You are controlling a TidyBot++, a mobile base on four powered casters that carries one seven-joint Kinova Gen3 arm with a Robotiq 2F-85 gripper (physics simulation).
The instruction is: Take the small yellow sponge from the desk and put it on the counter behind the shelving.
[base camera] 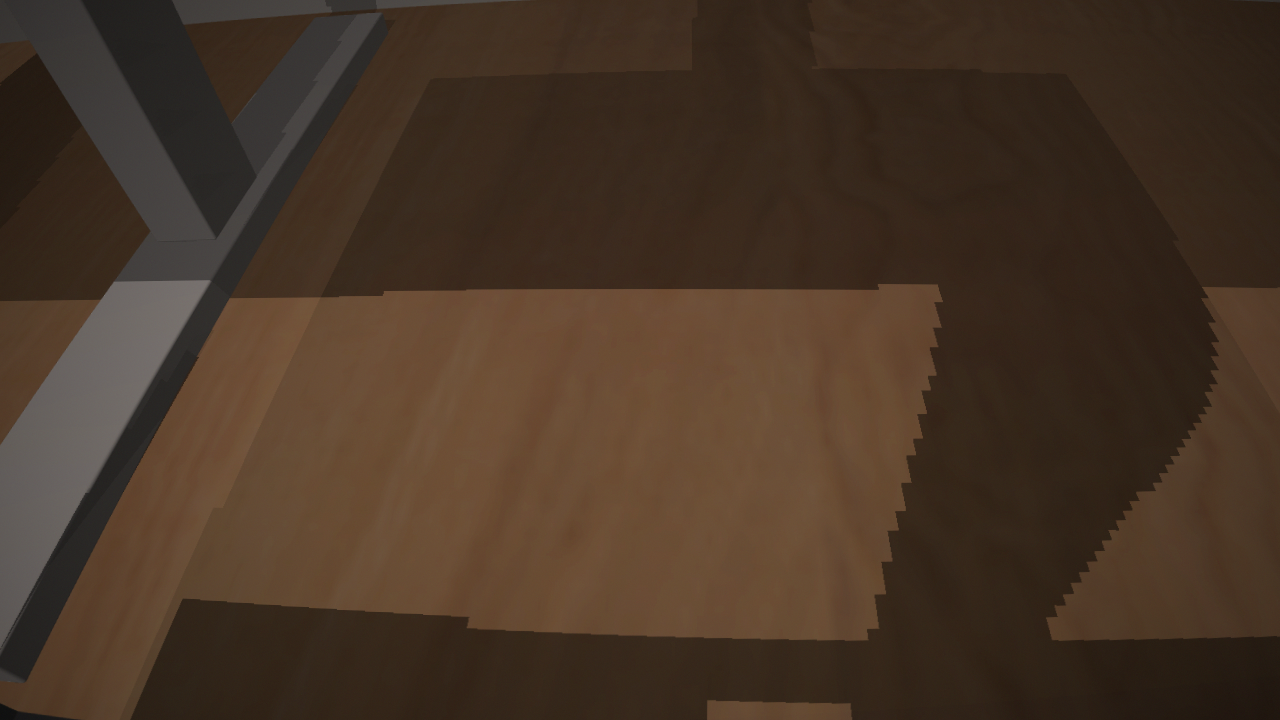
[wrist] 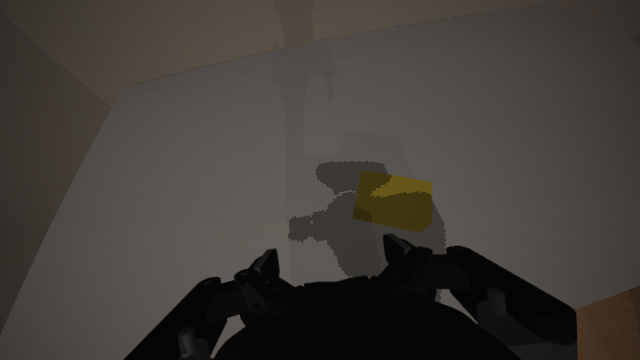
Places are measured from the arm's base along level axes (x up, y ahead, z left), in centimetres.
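Pixels of known places: gripper, between the fingertips: (wrist: 331, 253).
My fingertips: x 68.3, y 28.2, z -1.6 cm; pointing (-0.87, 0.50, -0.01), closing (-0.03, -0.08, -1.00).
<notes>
For each thing: its top centre in the pictures, then the offset to it from my fingertips. "pt": a spot on its surface instead. Level surfaces: height alone.
- small yellow sponge, centre of its top: (wrist: 393, 194) dx -8.4, dy +7.1, dz -10.0 cm
- pale grey desk top, height of its surface: dx -12.9 cm
- grey metal leg, a spot on its surface: (base camera: 134, 116) pt dx -95.0, dy +21.2, dz +38.4 cm
- wooden floor, height of its surface: dx -107.9 cm
The small yellow sponge (wrist: 400, 202) lies on the pale grey desk top (wrist: 190, 150) in the wrist view, right of the middle, partly in shadow. My gripper (wrist: 331, 253) is open and empty above the desk top. The sponge shows beyond the fingertips, nearest the right one, and apart from both. How high the fingers are above the desk is hard to tell. The counter behind the shelving cannot be made out in either view.
In the base camera view a grey metal leg (base camera: 134, 116) stands on a long foot bar (base camera: 116, 367) at the left, on the wooden floor (base camera: 572, 447). A brownish wall (wrist: 165, 35) rises past the desk's far edge in the wrist view.
</notes>
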